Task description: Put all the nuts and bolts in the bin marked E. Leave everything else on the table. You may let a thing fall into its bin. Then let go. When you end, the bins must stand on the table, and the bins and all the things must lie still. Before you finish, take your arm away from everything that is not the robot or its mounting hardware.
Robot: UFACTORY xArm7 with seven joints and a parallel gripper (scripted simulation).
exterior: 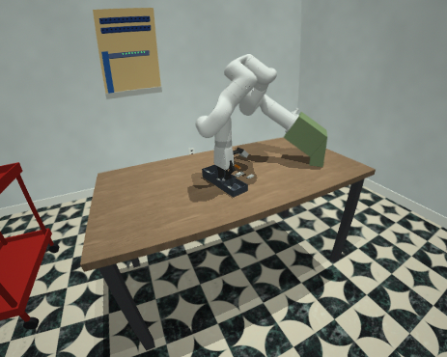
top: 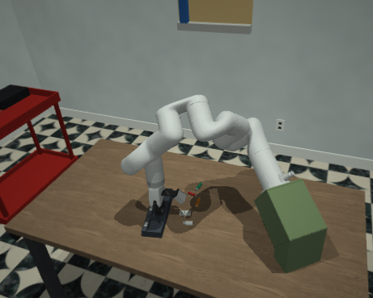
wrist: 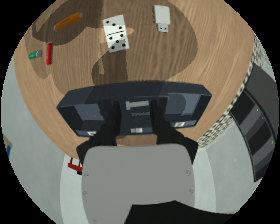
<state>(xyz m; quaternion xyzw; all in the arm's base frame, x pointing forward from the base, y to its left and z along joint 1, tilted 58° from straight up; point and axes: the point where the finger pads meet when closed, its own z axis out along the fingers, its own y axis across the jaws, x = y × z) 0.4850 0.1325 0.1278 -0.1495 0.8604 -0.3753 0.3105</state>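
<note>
Now: the bin 20 mm below my hand and 10 mm ahead of it. The rest, counted from my hand: white dotted tile 110 mm behind, 30 mm below, 20 mm to the right; orange piece 150 mm behind, 100 mm to the right, 30 mm below; grey bolt 30 mm below.
</note>
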